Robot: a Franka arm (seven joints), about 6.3 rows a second.
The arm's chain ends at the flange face. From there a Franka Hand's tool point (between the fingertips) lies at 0.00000 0.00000 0.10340 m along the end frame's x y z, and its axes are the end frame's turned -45 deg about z.
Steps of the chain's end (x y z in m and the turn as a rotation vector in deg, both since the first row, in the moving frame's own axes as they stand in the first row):
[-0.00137, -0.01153, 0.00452, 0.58, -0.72, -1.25]
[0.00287, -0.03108, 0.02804, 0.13, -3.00, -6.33]
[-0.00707, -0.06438, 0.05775, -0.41, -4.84, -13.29]
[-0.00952, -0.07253, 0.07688, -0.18, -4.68, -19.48]
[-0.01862, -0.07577, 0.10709, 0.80, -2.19, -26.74]
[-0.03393, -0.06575, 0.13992, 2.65, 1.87, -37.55]
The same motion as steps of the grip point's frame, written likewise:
[0.00699, -0.01078, 0.00451, 0.92, -0.10, -1.25]
[0.02013, -0.02373, 0.02790, 2.21, -2.03, -6.33]
[0.03324, -0.05535, 0.05738, 3.13, -3.71, -13.29]
[0.03751, -0.06260, 0.07654, 3.18, -3.44, -19.48]
[0.03783, -0.07001, 0.10701, 2.11, -0.98, -26.74]
[0.02755, -0.07323, 0.13976, 0.55, 3.20, -37.55]

